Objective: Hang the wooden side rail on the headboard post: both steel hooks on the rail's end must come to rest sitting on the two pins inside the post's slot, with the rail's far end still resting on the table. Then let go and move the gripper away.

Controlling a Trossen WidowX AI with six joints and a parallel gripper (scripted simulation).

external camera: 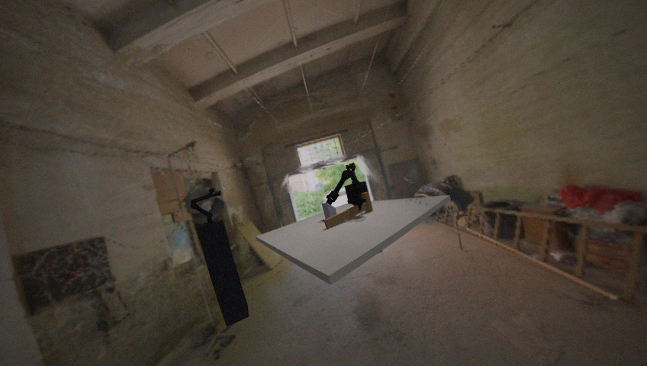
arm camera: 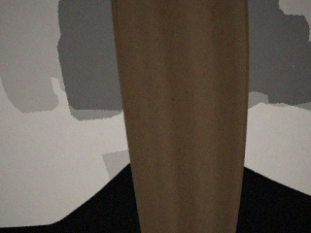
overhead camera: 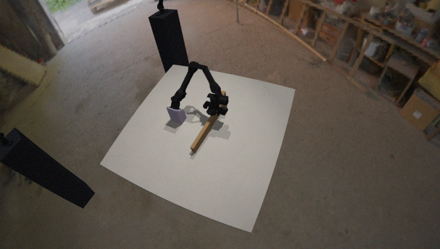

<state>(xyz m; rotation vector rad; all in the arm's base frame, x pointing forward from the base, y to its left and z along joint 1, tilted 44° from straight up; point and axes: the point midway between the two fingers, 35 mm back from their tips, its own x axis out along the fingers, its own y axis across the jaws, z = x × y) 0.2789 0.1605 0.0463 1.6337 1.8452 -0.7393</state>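
Right now the headboard post is 10 mm behind my gripper tip, 110 mm to the left of it and 40 mm above it.
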